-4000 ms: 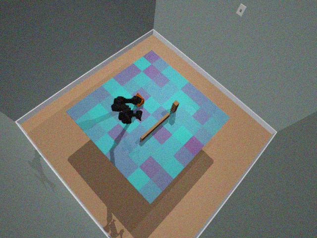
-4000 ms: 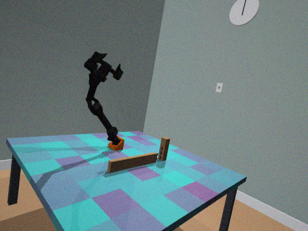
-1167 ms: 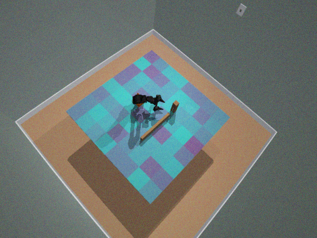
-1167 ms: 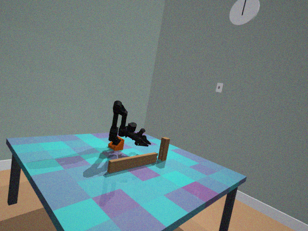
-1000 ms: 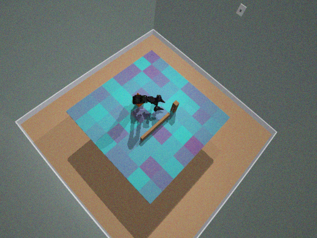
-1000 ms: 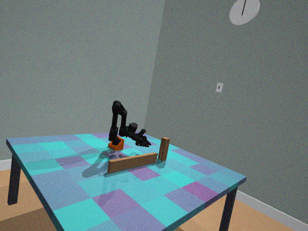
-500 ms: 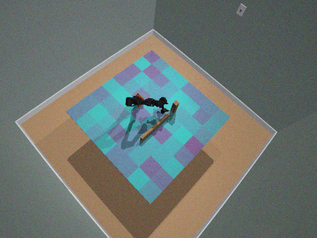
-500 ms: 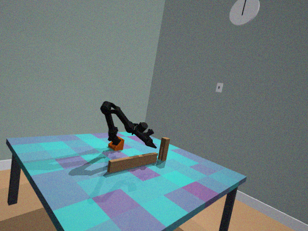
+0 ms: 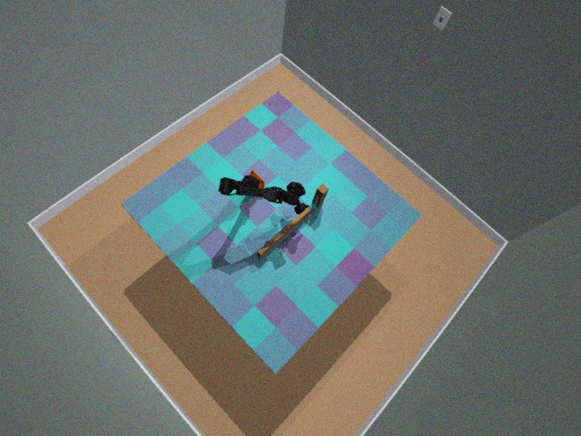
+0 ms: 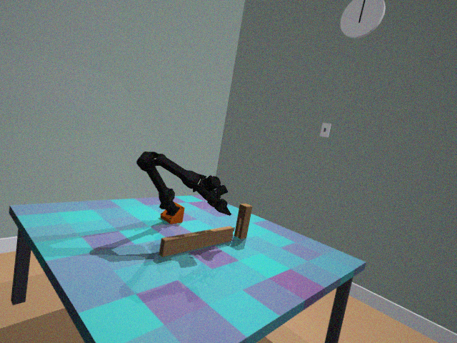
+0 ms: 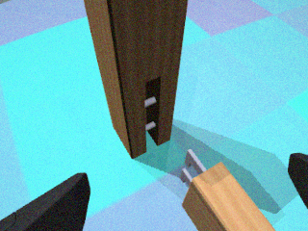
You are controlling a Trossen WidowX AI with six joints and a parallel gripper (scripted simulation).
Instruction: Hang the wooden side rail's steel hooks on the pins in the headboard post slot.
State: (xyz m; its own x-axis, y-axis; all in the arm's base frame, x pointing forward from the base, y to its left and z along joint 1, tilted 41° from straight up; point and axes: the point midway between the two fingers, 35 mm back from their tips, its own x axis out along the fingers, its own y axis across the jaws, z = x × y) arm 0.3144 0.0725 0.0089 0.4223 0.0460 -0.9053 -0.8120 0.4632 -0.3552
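Right now the headboard post is 4 cm ahead of my gripper tip, 10 cm to the left of it and 5 cm below it.
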